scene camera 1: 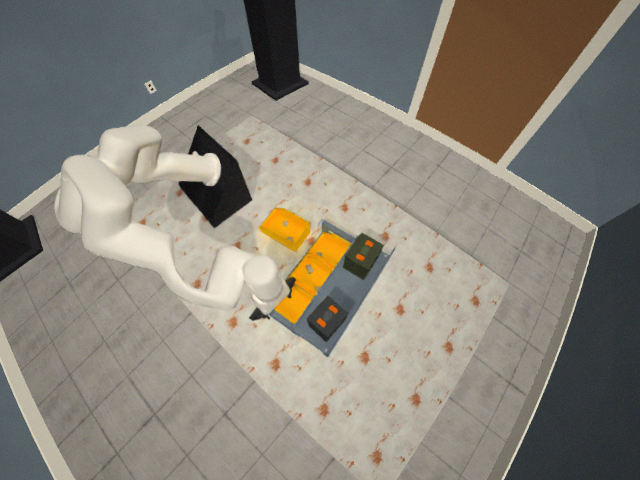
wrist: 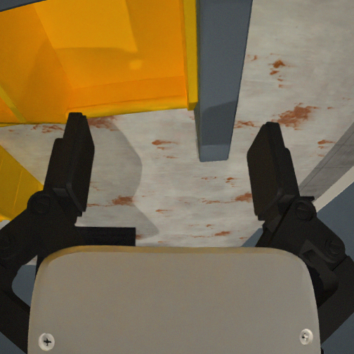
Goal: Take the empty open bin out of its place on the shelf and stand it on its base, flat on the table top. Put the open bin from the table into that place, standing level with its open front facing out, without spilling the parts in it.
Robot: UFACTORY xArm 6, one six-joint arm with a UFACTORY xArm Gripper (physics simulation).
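Places are measured from the arm's base along level axes (x ahead, y left, z up), in millimetres.
Pixels of known places: gripper, fingertip midpoint: [scene camera 1: 277, 305]; arm's base, link origin: [scene camera 1: 210, 169].
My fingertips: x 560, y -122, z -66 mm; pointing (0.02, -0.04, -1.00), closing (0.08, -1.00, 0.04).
Note:
Ahead of a thing's pixels: the offset from my fingertips to its top centre. "*": to the spot under its first point. Level surfaces: height alone.
The empty yellow open bin {* 18 mm ahead, 40 mm left, 90 mm down} [scene camera 1: 293, 307] [wrist: 130, 60] sits in the near end place of the blue-grey shelf {* 131 mm ahead, 195 mm left, 3 mm up} [scene camera 1: 351, 294] [wrist: 220, 90]; its inside shows bare in the wrist view. Two more yellow bins [scene camera 1: 310, 269] {* 58 mm back, 306 mm left, 90 mm down} [scene camera 1: 334, 245] with grey parts stand beside it. Another yellow open bin {* 262 mm back, 211 mm left, 96 mm down} [scene camera 1: 281, 226] [wrist: 15, 187] with grey parts stands on the table {99 mm down} [scene camera 1: 392, 361] [wrist: 165, 185], in front of the shelf. My gripper [scene camera 1: 275, 300] [wrist: 173, 132] is open and empty at the shelf's near end. In the wrist view, the shelf's end panel and the bin's right edge appear between the fingers.
A dark green box {74 mm ahead, 294 mm left, 100 mm up} [scene camera 1: 363, 255] and a dark grey box {144 mm ahead, 77 mm left, 125 mm up} [scene camera 1: 327, 319], both with orange latches, sit on the shelf's top. A black slanted block [scene camera 1: 227, 198] stands on the table near the arm's base. Black pillars [scene camera 1: 276, 46] stand beyond the table.

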